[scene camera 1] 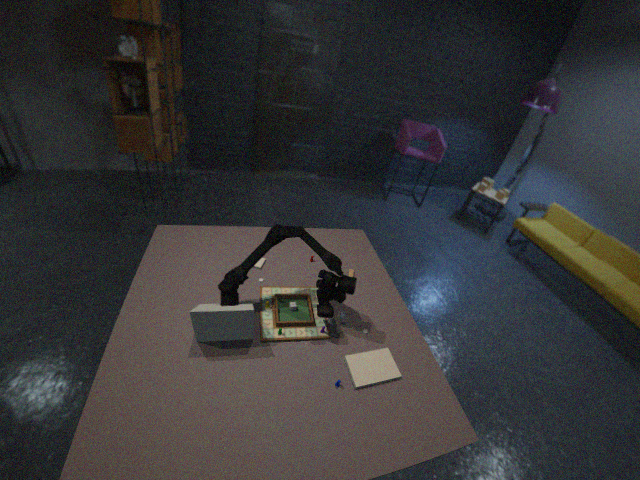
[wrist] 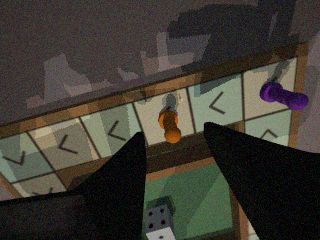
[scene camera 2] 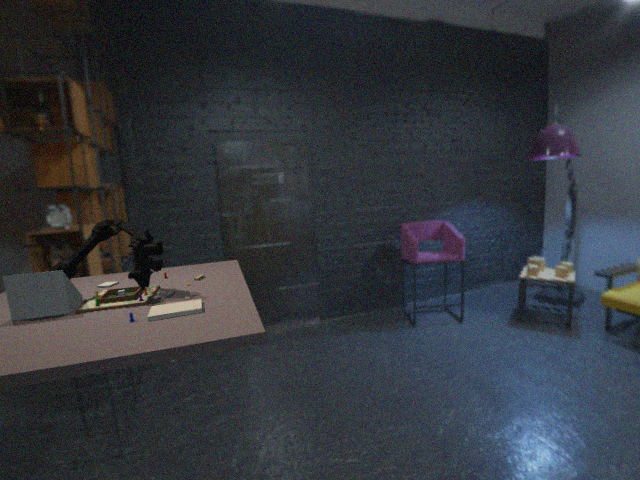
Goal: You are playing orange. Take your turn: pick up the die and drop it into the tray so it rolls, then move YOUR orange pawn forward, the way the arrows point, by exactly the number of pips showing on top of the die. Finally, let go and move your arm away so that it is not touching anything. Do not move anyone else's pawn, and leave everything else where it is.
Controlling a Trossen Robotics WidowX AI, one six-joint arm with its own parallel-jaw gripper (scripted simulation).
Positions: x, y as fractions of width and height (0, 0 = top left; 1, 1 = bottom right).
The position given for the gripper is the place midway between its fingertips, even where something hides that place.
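Visible: a purple pawn (wrist: 0.85, 0.39), together with the gripper (wrist: 0.55, 0.56).
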